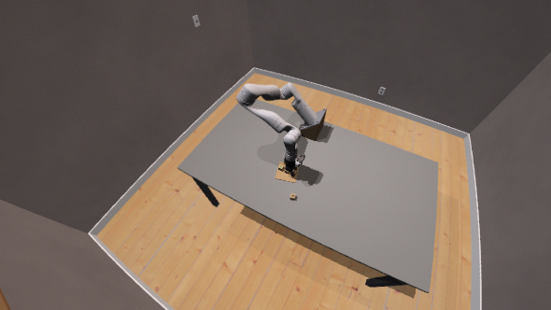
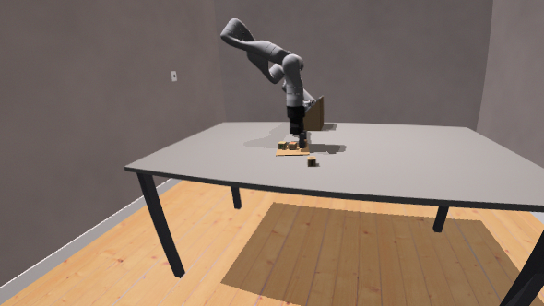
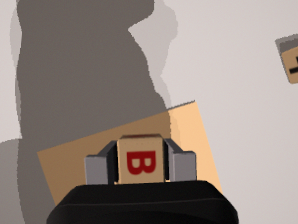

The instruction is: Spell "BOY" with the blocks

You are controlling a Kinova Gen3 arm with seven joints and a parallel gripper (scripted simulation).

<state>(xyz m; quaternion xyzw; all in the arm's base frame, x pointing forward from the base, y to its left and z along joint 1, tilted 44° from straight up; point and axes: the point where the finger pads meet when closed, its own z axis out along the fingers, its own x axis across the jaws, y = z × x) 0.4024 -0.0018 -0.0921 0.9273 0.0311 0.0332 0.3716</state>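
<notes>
The mat is 50 mm to the right of my hand and 30 mm below it. Round my hand: R block 150 mm ahead, 70 mm to the left, 20 mm below.
</notes>
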